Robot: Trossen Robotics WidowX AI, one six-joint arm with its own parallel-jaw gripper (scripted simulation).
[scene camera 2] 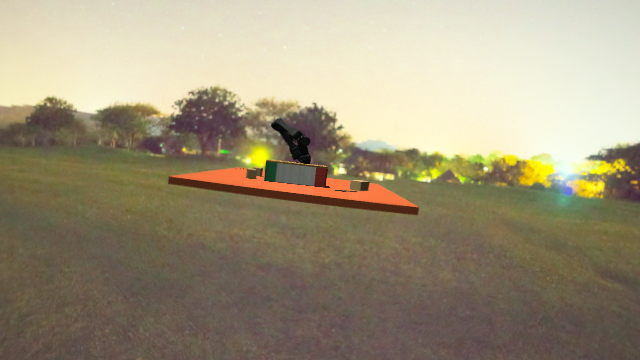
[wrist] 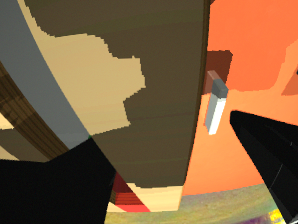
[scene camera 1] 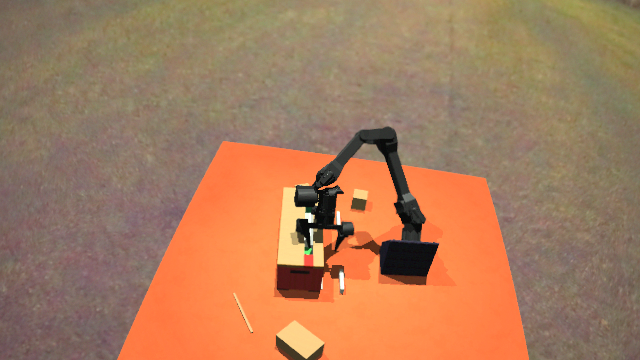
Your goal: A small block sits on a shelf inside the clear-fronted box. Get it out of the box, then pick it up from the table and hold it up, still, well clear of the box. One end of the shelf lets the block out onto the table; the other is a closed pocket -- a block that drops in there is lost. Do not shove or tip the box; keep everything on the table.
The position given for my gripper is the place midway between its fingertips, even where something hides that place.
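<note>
Long box [scene camera 1: 296, 271], [scene camera 2: 277, 171], [wrist: 134, 83] visible. My gripper [scene camera 1: 322, 250], [wrist: 177, 122] visible too.
</note>
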